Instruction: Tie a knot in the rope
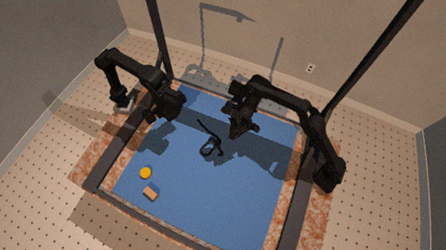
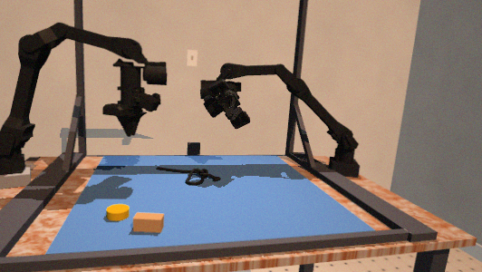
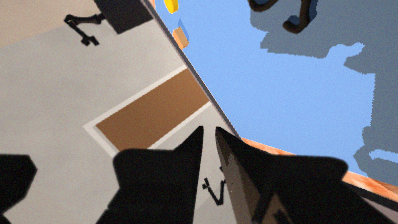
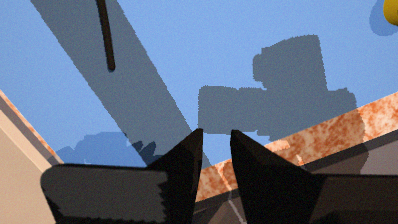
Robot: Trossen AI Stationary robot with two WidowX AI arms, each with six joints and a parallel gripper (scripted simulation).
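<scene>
My left hand is 220 mm above the blue mat, 80 mm to the left of it and 70 mm short of it. The rest, counted from my left hand: yellow disc 330 mm to the right, 250 mm ahead, 210 mm below; orange block 320 mm ahead, 260 mm to the right, 200 mm below.
</scene>
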